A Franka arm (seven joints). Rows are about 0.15 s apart.
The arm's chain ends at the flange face. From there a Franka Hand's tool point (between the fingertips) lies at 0.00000 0.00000 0.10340 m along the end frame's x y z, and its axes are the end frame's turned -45 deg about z.
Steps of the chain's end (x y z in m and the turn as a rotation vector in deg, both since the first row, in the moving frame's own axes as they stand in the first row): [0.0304 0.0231 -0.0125 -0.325 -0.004 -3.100]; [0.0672 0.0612 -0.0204 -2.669 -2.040 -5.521]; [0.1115 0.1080 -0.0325 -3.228 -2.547 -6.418]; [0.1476 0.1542 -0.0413 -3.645 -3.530 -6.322]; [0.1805 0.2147 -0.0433 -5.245 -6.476 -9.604]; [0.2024 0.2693 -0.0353 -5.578 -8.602 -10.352]
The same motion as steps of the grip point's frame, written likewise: [0.0048 0.0383 -0.0125 -0.227 -0.233 -3.100]; [-0.0017 0.0919 -0.0206 -0.445 -3.330 -5.521]; [-0.0048 0.1565 -0.0328 -0.482 -4.084 -6.418]; [-0.0138 0.2141 -0.0417 -0.081 -5.073 -6.322]; [-0.0391 0.2791 -0.0444 0.870 -8.288 -9.604]; [-0.0656 0.3314 -0.0369 2.138 -10.027 -10.352]
